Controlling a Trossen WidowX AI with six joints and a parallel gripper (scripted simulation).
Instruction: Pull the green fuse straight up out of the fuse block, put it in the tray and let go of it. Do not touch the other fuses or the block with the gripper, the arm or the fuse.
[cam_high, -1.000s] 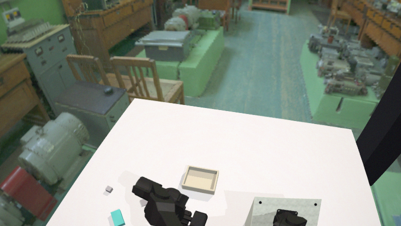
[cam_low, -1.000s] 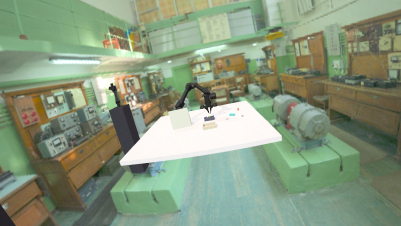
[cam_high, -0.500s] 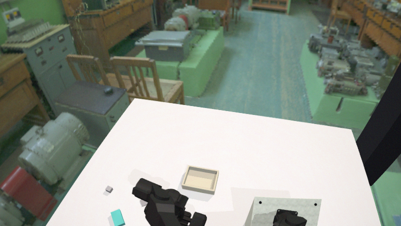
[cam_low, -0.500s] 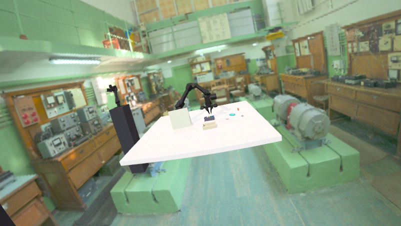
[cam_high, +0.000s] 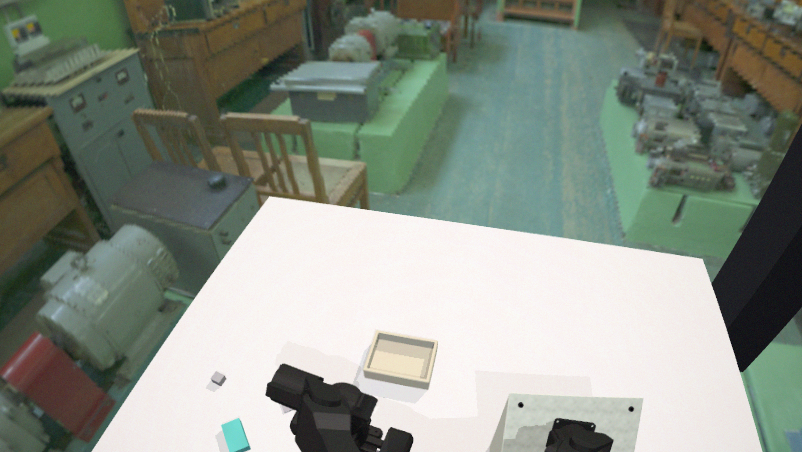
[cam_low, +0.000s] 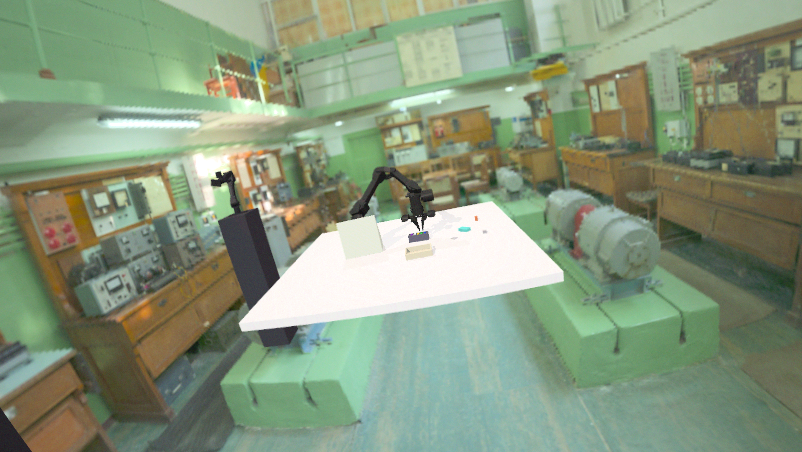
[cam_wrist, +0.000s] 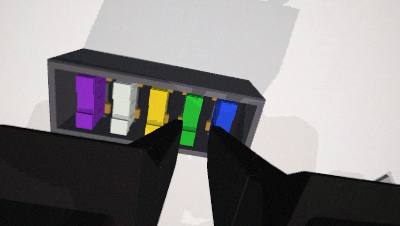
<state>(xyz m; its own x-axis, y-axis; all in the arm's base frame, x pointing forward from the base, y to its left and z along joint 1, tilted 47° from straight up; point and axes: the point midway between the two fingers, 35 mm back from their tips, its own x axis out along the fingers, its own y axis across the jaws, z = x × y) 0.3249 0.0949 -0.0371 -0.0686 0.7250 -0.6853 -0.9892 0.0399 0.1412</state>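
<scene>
Now: the green fuse 30 mm below my gripper tip. Also, from my gripper tip: yellow fuse (20 mm behind, 30 mm below); white fuse (40 mm behind, 30 mm below); blue fuse (20 mm ahead, 30 mm below).
</scene>
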